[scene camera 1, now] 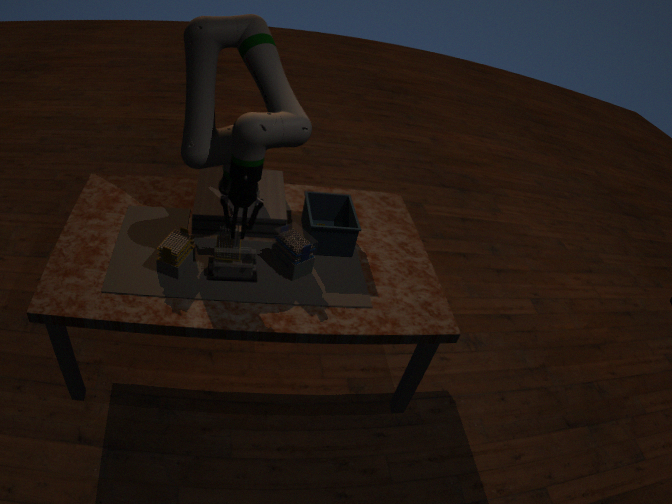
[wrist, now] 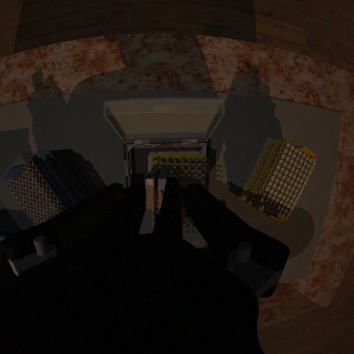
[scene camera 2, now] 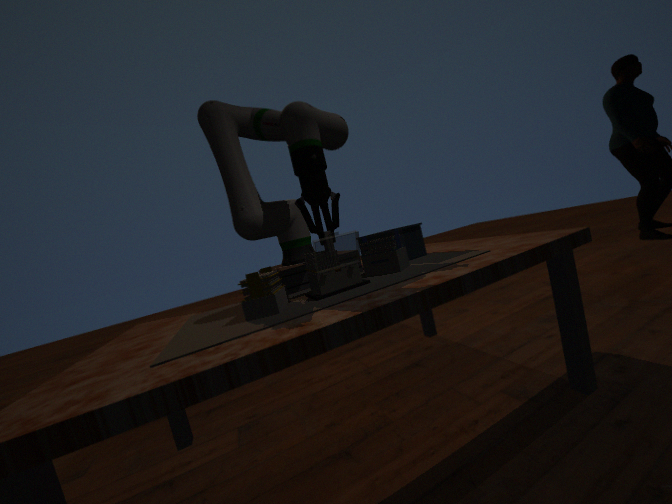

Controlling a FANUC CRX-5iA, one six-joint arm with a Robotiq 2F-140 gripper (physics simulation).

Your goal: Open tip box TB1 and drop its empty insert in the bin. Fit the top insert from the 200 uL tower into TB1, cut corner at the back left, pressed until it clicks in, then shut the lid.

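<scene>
TB1 (scene camera 1: 232, 271) (scene camera 2: 339, 280) (wrist: 127, 167) stands mid-mat with its clear lid (scene camera 2: 347, 241) (wrist: 164, 120) raised on the front side. My gripper (scene camera 1: 237, 235) (scene camera 2: 328, 238) (wrist: 160, 174) points down over the box, its fingers nearly together. It appears shut on a yellow-edged insert full of tips (scene camera 1: 227, 251) (wrist: 180, 164). In the wrist view this insert overlaps TB1's opening, lies towards its right side and reaches back past the fingers. Its height over the box and its cut corner are unclear. The yellow tower (scene camera 1: 176, 246) (scene camera 2: 263, 287) (wrist: 287, 177) stands apart to one side.
A blue tower (scene camera 1: 295, 244) (scene camera 2: 379, 249) (wrist: 37, 195) stands on TB1's other side. The blue-grey bin (scene camera 1: 339, 241) (scene camera 2: 416, 241) is beyond it, with a bit of yellow inside. The robot's base block (scene camera 1: 271, 198) is behind. A person (scene camera 2: 632, 119) stands beyond the table.
</scene>
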